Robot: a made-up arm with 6 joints.
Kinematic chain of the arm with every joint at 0, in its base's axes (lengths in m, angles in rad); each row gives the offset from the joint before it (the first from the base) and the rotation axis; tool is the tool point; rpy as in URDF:
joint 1: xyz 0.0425 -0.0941 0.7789 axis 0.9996 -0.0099 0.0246
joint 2: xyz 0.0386 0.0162 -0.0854 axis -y
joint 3: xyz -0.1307 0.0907 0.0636 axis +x
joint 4: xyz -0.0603 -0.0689 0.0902 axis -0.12 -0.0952 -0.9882
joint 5: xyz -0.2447 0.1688 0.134 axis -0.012 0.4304 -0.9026
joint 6: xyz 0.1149 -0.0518 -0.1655 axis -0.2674 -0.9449 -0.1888
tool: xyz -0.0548 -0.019 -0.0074 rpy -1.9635 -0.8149 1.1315
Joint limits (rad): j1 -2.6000..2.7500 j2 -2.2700..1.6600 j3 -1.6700..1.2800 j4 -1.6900..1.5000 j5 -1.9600..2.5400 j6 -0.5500..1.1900
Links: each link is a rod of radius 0.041 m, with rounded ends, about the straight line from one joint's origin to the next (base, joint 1, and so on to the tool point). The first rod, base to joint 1, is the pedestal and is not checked.
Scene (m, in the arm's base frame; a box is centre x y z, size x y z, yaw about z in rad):
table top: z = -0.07
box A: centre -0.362 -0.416 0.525 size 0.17 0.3 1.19 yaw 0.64
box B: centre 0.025 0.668 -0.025 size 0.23 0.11 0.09 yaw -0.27
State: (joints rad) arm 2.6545 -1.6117 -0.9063 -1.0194 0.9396 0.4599
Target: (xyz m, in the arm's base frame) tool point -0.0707 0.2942 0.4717
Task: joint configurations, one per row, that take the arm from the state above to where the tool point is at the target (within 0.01 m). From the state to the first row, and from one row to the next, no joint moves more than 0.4 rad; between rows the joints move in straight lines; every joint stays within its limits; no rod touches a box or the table.
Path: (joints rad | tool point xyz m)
1: 2.6148 -1.5758 -1.0336 -0.6402 0.7630 0.3845 | 0.3307 -0.3558 0.4769
2: 2.5752 -1.5399 -1.1609 -0.2610 0.5864 0.3091 | 0.2050 -0.4124 0.5200
3: 2.5355 -1.5039 -1.2881 0.1182 0.4099 0.2336 | 0.0902 -0.4099 0.5881
4: 2.4959 -1.4680 -1.4154 0.4974 0.2333 0.1582 | 0.0112 -0.3597 0.6675
5: 2.4562 -1.4321 -1.5427 0.8766 0.0567 0.0828 | -0.0184 -0.2848 0.7466
6: 2.4165 -1.3962 -1.6700 1.2558 -0.1199 0.0074 | 0.0018 -0.2126 0.8183
7: 2.0755 -1.1564 -1.5532 1.0541 0.1495 0.0505 | -0.0820 -0.2216 0.8420
8: 1.7345 -0.9166 -1.4365 0.8524 0.4190 0.0935 | -0.1754 -0.2017 0.8937
9: 1.3935 -0.6769 -1.3197 0.6508 0.6884 0.1366 | -0.2683 -0.1350 0.9421
10: 1.0525 -0.4371 -1.2029 0.4491 0.9578 0.1796 | -0.3536 -0.0307 0.9497
11: 0.7115 -0.1973 -1.0861 0.2474 1.2273 0.2227 | -0.4273 0.0777 0.8916
12: 0.7214 0.1731 -1.3781 0.5331 1.4176 0.3910 | -0.3268 0.2574 0.6445
13: 0.7314 0.5435 -1.6700 0.8189 1.6079 0.5592 | -0.0707 0.2942 0.4717

